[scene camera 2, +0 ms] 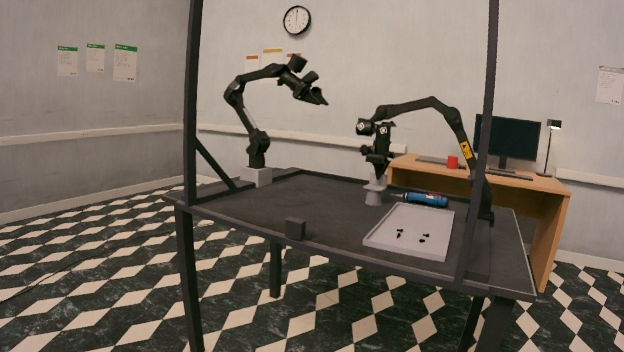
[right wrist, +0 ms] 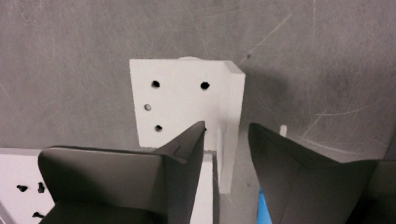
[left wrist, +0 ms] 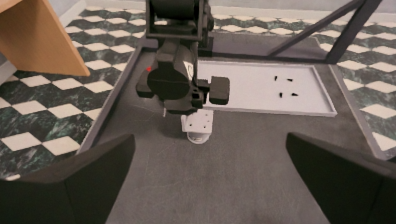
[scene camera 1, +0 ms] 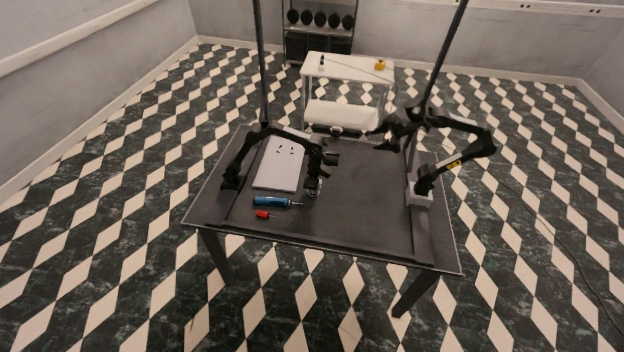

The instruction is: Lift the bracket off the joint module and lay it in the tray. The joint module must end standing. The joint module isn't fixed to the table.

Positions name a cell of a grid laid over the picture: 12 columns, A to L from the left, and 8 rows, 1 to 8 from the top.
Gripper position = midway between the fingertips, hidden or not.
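Observation:
Scene camera 1 gives me a grey tray (scene camera 1: F4) together with my left gripper (scene camera 1: H4). In scene camera 2 I see the tray (scene camera 2: H6) again, with my right gripper (scene camera 2: H5) and my left gripper (scene camera 2: G3). The left wrist view shows my left gripper (left wrist: G6), my right gripper (left wrist: F5) and the tray (left wrist: H4), and in the right wrist view there is my right gripper (right wrist: G5).

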